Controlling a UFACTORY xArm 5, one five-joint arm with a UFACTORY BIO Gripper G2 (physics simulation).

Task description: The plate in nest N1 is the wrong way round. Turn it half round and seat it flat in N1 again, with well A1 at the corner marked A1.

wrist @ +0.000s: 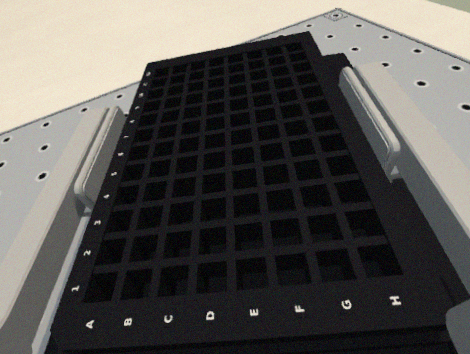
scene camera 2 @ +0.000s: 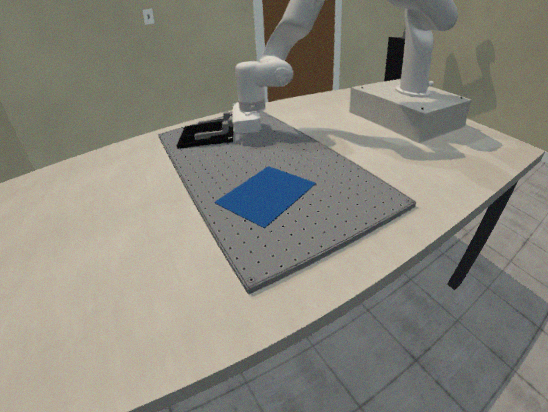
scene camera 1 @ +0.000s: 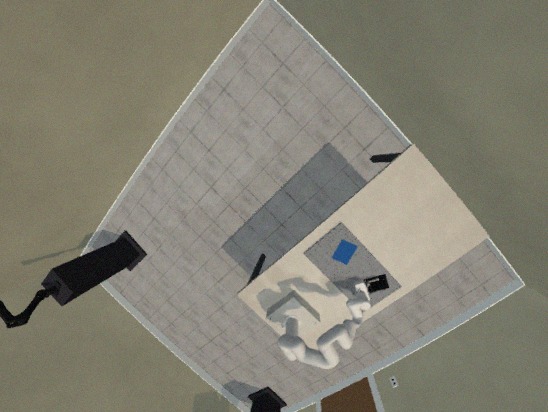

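Observation:
The black well plate (wrist: 225,145) (scene camera 2: 208,128) (scene camera 1: 383,282) is low in the black nest N1 (wrist: 336,67) at the end of the grey perforated board. My gripper (wrist: 235,135) (scene camera 2: 199,129) (scene camera 1: 378,283) is shut on the plate, one finger along each long side. In the wrist view, row A runs along the left and row H along the right. Column 1 is nearest the camera, with well A1 at the near left. The nest's corner mark A1 does not show. Whether the plate sits fully flat cannot be told, as its underside is hidden.
A flat blue rectangle (scene camera 1: 345,251) (scene camera 2: 266,196) lies on the grey perforated board (scene camera 1: 324,249) (scene camera 2: 345,210). The arm's grey base block (scene camera 2: 410,112) stands on the cream table (scene camera 1: 420,200) (scene camera 2: 110,260). The nest is near a board corner and the table edge.

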